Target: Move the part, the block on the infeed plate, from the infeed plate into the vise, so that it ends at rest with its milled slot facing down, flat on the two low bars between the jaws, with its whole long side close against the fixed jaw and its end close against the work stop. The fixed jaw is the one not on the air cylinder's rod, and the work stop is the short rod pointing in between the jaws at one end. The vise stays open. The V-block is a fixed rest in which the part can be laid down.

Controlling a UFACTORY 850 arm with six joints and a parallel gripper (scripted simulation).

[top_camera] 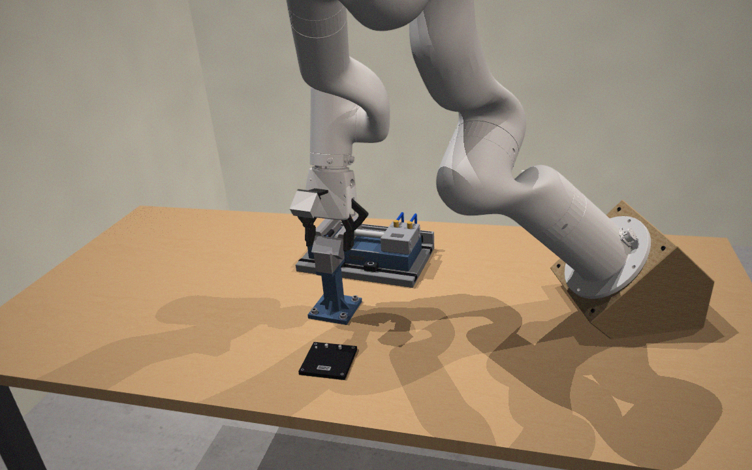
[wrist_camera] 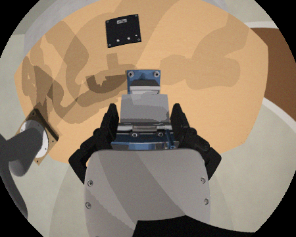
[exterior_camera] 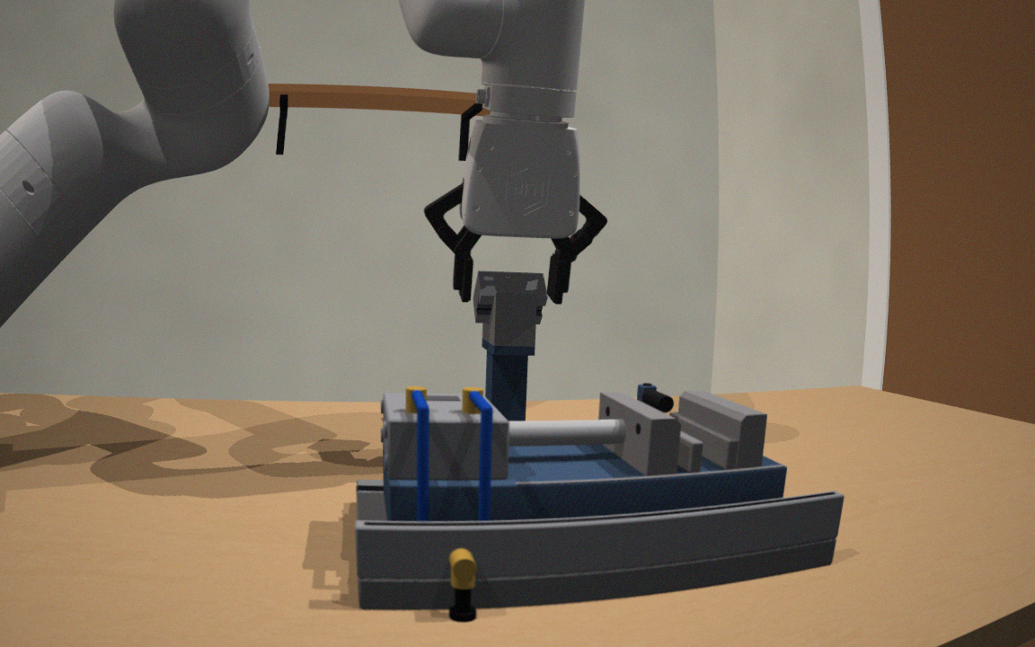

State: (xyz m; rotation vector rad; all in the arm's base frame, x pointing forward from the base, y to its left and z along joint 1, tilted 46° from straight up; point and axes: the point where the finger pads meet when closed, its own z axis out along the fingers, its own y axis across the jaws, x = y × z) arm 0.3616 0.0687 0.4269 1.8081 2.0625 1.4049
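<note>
My hand is 2 cm above the part. From my hand the other things lie so: moving jaw (20 cm to the right, 9 cm below, 8 cm ahead); then cylinder rod (21 cm to the right, 9 cm below, 3 cm ahead); then work stop (15 cm to the right, 11 cm ahead, 8 cm below).
</note>
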